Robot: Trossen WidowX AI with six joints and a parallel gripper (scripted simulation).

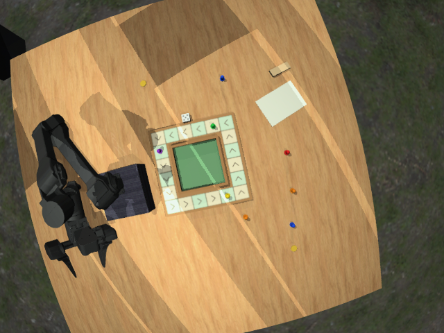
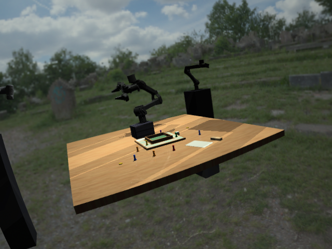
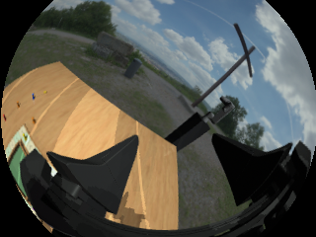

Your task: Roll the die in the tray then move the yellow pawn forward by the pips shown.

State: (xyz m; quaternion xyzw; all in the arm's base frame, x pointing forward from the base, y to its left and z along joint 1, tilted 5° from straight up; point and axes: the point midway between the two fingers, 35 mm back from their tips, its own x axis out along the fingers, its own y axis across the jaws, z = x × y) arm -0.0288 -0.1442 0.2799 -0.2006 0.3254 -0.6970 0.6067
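The white die lies 320 mm ahead of my gripper tip, 340 mm to the left of it and 360 mm below it. The rest, counted from my gripper tip: green tray (320 mm ahead, 180 mm to the left, 360 mm below); then purple pawn (210 mm ahead, 260 mm to the left, 340 mm below); then yellow pawn (380 mm ahead, 60 mm to the left, 340 mm below).
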